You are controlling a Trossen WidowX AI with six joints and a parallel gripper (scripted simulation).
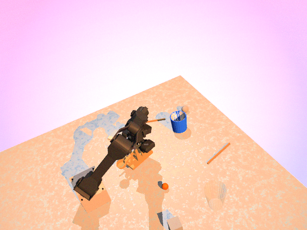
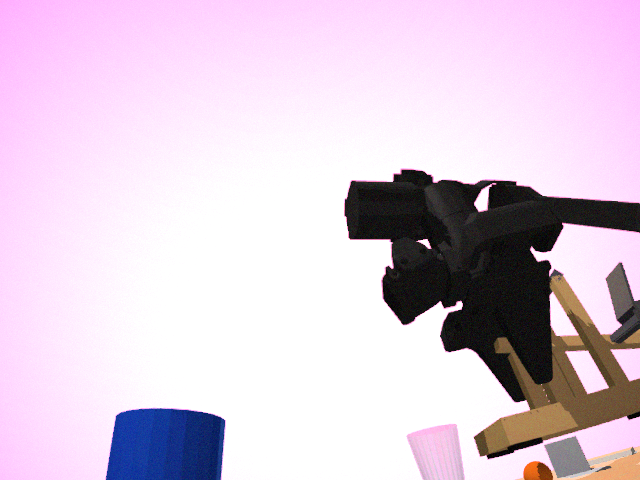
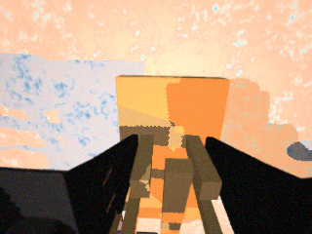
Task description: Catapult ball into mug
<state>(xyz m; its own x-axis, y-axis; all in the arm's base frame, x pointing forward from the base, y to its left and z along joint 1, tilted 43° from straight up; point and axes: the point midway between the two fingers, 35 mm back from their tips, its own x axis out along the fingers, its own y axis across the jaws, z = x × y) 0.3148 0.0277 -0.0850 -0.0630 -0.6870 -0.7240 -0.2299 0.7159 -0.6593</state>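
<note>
Right now my gripper tip is 220 mm to the left of the orange ball and 60 mm above it. Round my gripper tip: blue mug: 280 mm ahead, 60 mm to the left, 50 mm below; then small box: 80 mm behind, 410 mm to the right, 50 mm below; then wooden catapult: 70 mm behind, 10 mm to the right, 20 mm above.
</note>
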